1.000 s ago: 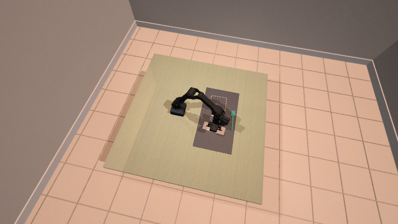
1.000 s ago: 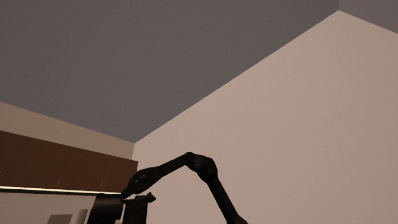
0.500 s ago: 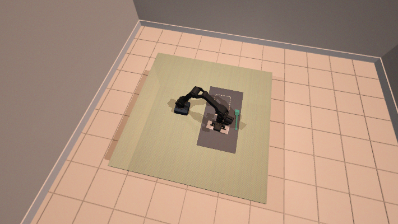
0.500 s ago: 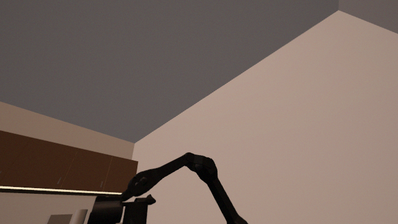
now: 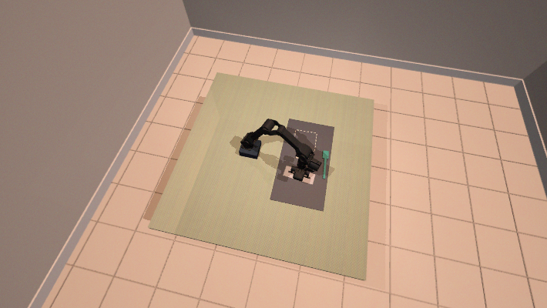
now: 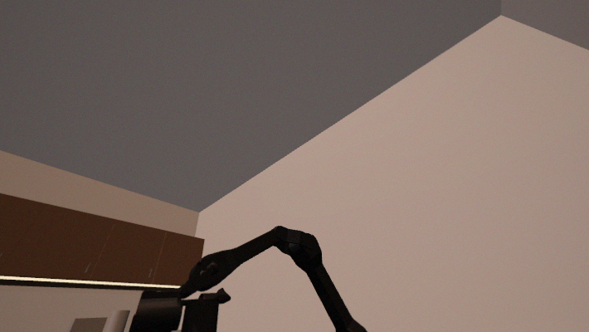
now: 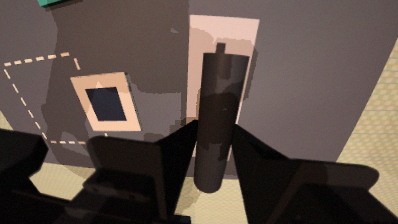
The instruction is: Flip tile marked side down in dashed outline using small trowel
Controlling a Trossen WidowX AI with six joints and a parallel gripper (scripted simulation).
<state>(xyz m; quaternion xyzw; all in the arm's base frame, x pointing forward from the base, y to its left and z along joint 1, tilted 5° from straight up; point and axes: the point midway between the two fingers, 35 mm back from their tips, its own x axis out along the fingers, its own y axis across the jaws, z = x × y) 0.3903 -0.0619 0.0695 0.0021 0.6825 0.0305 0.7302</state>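
My gripper tip is now 120 mm to the right of the dark mat and 80 mm above it. Also, from my gripper tip: tile: 20 mm behind, 160 mm to the left, 60 mm below; teal flat tool: 140 mm ahead, 160 mm to the left, 60 mm below.
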